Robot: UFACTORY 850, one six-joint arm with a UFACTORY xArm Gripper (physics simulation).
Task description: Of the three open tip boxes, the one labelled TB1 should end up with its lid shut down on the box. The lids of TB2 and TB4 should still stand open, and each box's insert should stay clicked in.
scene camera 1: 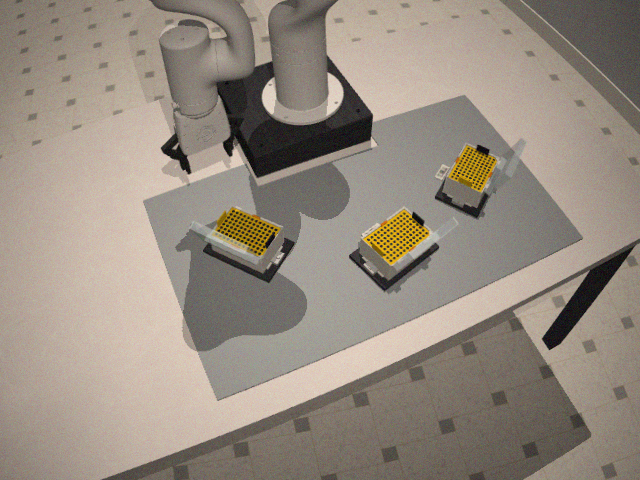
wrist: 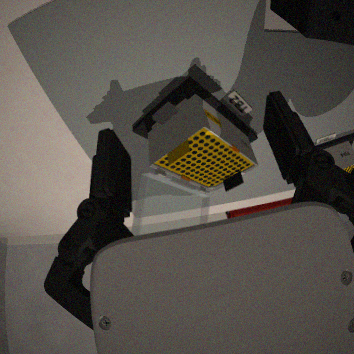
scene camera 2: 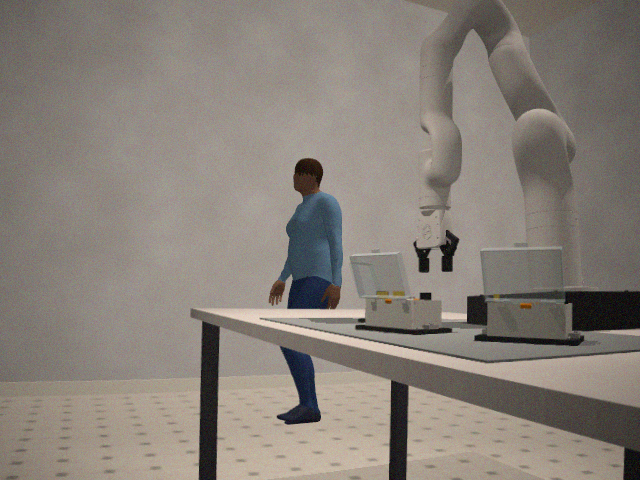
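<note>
Three boxes with yellow perforated inserts stand with clear lids open. The left box (scene camera 1: 247, 232) (wrist: 202, 160) carries a TB2 label (wrist: 240, 101) in the wrist view. The middle box (scene camera 1: 395, 237) (scene camera 2: 403, 314) and the right box (scene camera 1: 471, 170) (scene camera 2: 529, 321) have labels too small to read, so which is TB1 I cannot tell. Part of another box (wrist: 342, 152) shows at the right edge of the wrist view. The inserts look level in their boxes. My gripper (scene camera 1: 208, 162) (scene camera 2: 435, 264) (wrist: 192, 124) is open and empty, pointing down, raised behind the TB2 box near the robot base.
The grey mat (scene camera 1: 330, 330) lies on the pale table (scene camera 1: 87, 310) under the boxes. The black robot base block (scene camera 1: 310, 142) stands behind the mat, right of the gripper in scene camera 1. A person (scene camera 2: 312, 237) stands beyond the table. A red object (wrist: 260, 208) shows beyond the table edge.
</note>
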